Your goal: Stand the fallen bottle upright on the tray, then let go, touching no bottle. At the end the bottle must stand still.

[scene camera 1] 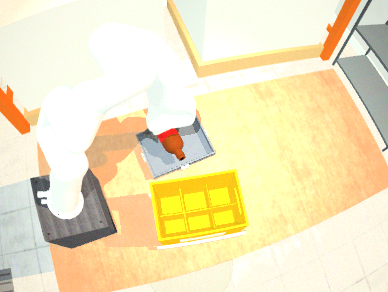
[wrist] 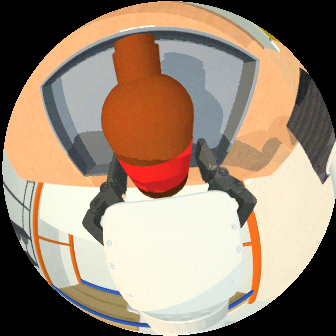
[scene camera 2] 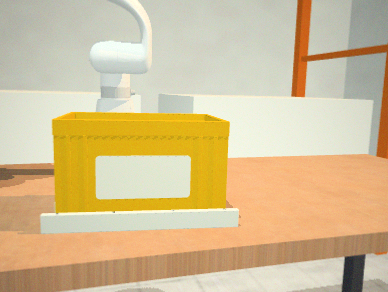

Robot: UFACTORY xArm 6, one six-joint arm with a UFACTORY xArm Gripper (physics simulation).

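Where they show: gripper, fingertip midpoint: [scene camera 1: 165, 134]; arm's base, link origin: [scene camera 1: 65, 200].
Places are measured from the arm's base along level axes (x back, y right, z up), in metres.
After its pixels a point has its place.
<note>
The brown bottle with a red label [scene camera 1: 173, 144] {x -0.393, y -0.177, z -0.111 m} [wrist: 147, 117] {x -0.395, y -0.180, z -0.109 m} lies on its side over the grey tray [scene camera 1: 198, 142] {x -0.493, y -0.198, z -0.180 m} [wrist: 80, 102] {x -0.479, y -0.193, z -0.180 m}, not upright. Its neck points to the tray's crate-side wall, and its base end is near the opposite wall. I cannot tell whether it rests flat on the tray floor. My gripper [wrist: 159, 151] {x -0.375, y -0.243, z -0.149 m} is open, with one dark finger on each side of the label near the base; gaps show beside the label in the wrist view. In scene camera 1 the arm hides part of the fingers and the bottle's base. Scene camera 2 does not show bottle or tray.
A yellow crate with six compartments [scene camera 1: 156, 210] {x -0.294, y 0.075, z -0.010 m} [scene camera 2: 75, 172] {x -0.314, y 0.170, z -0.092 m} stands close beside the tray, on the side that the neck points to. The dark block under the arm's base [scene camera 1: 97, 225] {x -0.094, y 0.088, z -0.034 m} [wrist: 312, 120] stands at the left in scene camera 1.
</note>
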